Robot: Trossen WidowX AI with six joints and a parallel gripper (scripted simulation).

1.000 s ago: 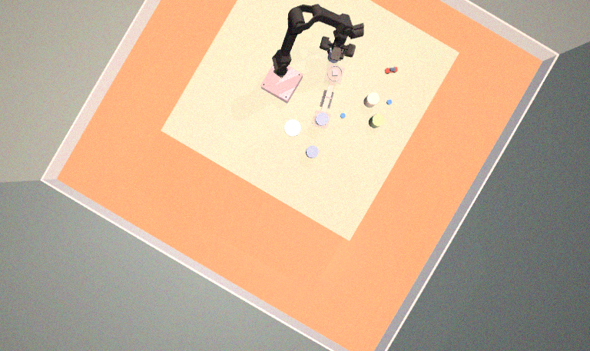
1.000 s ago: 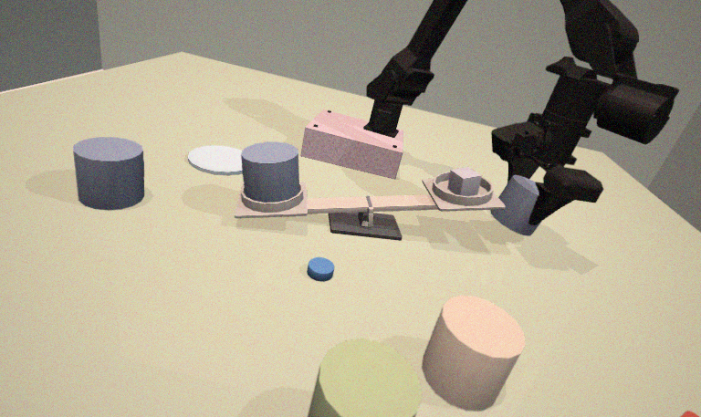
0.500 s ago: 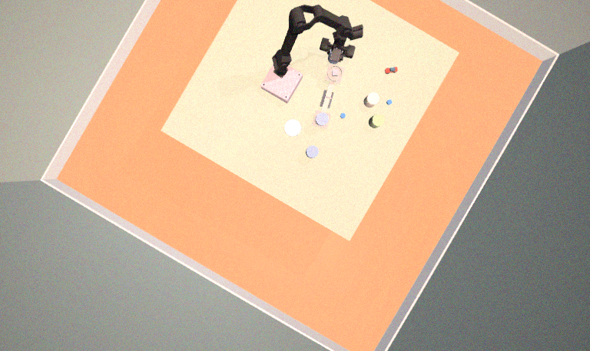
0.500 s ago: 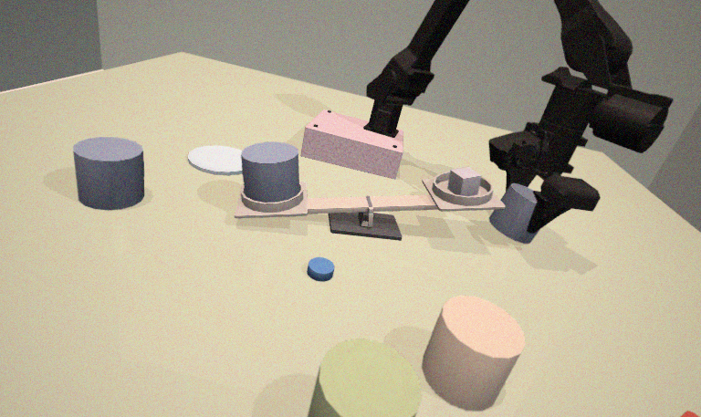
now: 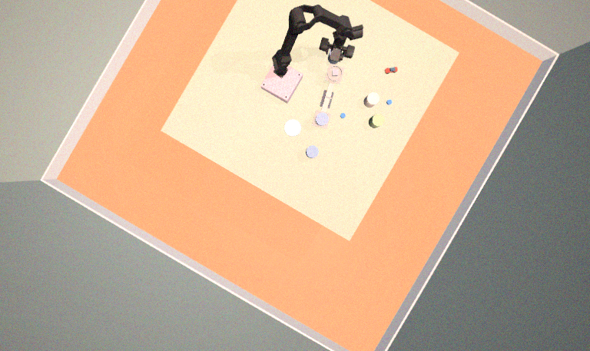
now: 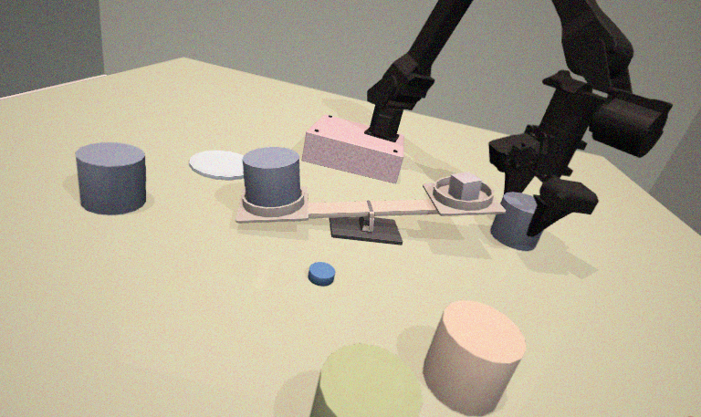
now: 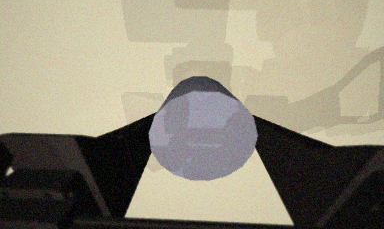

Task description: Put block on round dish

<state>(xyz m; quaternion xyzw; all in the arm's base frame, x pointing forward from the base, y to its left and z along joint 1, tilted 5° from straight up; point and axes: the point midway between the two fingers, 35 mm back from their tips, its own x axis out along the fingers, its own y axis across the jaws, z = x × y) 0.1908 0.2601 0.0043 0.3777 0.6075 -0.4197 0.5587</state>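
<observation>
Right now my gripper tip is 100 mm to the left of the grey block, 70 mm short of it and 60 mm below it. The rest, counted from my gripper tip: green cylinder (440 mm ahead, 150 mm to the right, 10 mm above); red toy car (320 mm ahead, 140 mm to the left, 20 mm below); peach cylinder (320 mm ahead, 90 mm to the right, 10 mm above).
</observation>
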